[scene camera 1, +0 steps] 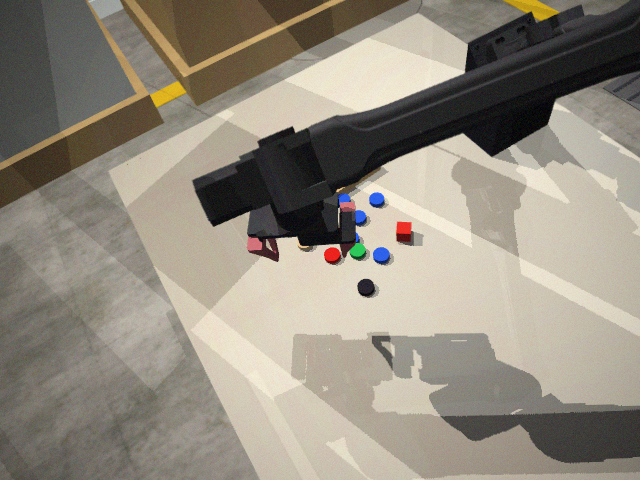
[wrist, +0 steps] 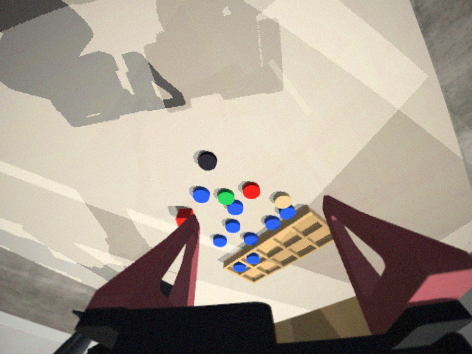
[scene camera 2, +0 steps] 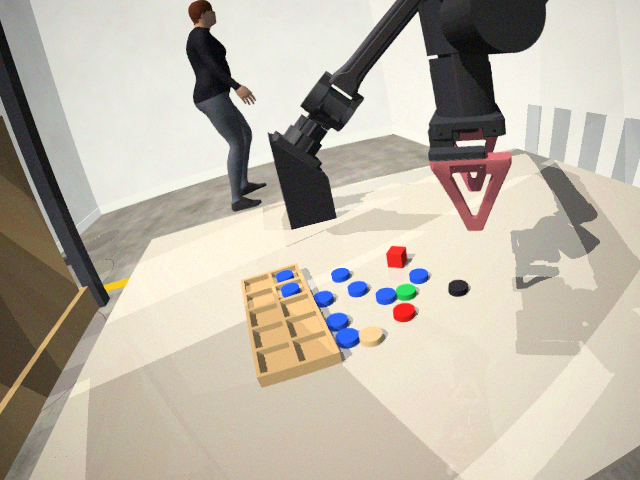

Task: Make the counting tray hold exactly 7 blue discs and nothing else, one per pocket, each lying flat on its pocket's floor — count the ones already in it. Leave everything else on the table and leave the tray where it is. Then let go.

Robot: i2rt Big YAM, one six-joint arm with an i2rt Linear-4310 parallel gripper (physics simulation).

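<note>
The wooden counting tray has two rows of five pockets. One blue disc lies in the end pocket of the row nearer the loose discs; another blue disc lies in the adjoining pocket. Several blue discs lie loose beside the tray, among them a blue disc at the outer side and a blue disc close to the tray wall. My gripper is open, empty and high above the table. In scene camera 1 the arm hides most of the tray.
A green disc, red disc, tan disc, black disc and red cube lie on the table among or near the loose blue discs.
</note>
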